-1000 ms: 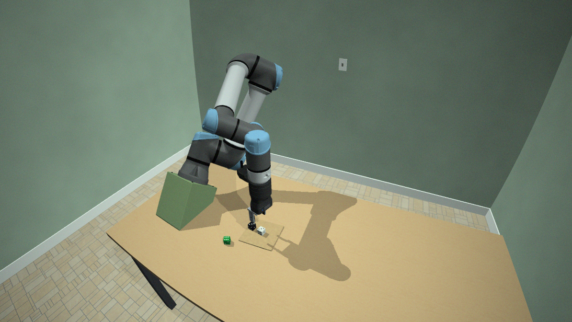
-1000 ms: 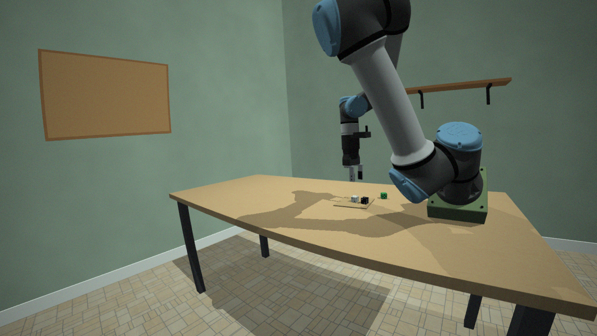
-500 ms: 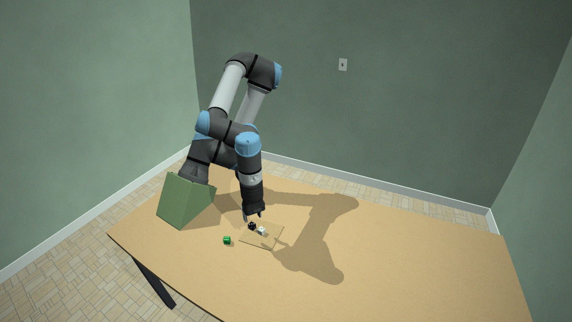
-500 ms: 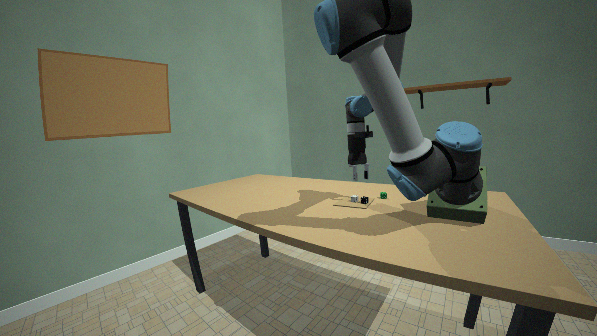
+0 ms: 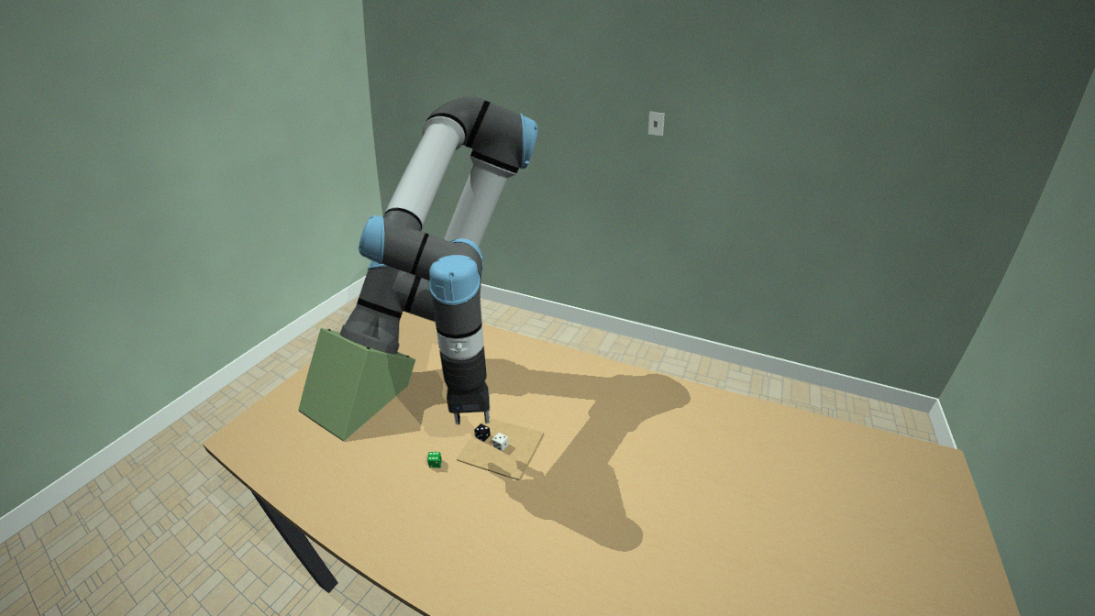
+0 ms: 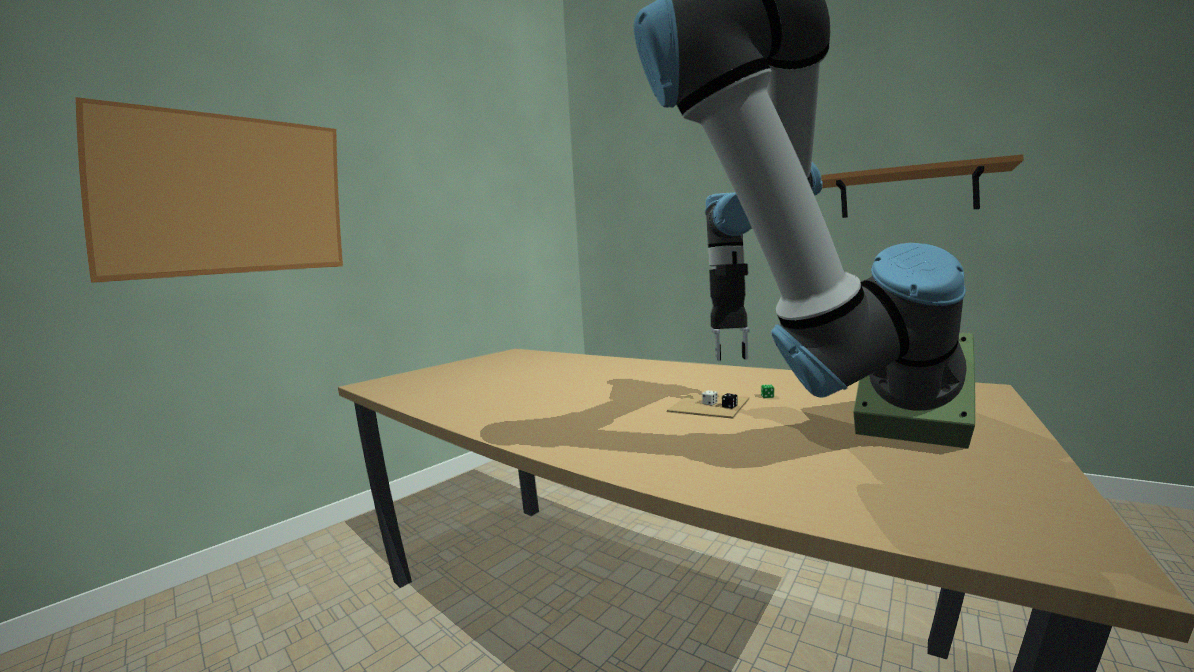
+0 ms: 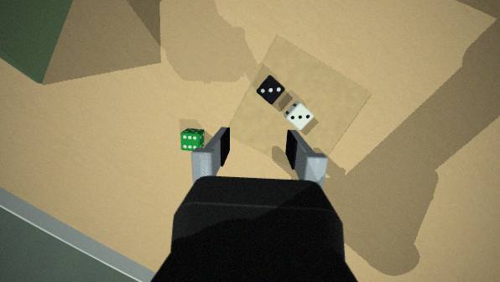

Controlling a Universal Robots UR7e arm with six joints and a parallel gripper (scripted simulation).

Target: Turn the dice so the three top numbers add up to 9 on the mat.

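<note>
Right now my hand is 60 mm past the green die, 70 mm to the left of it and 100 mm above it. Also, from my hand: white die 30 mm ahead, 40 mm to the left, 100 mm below; black die 10 mm behind, 40 mm to the left, 100 mm below; tan mat 30 mm ahead, 40 mm to the left, 110 mm below.
</note>
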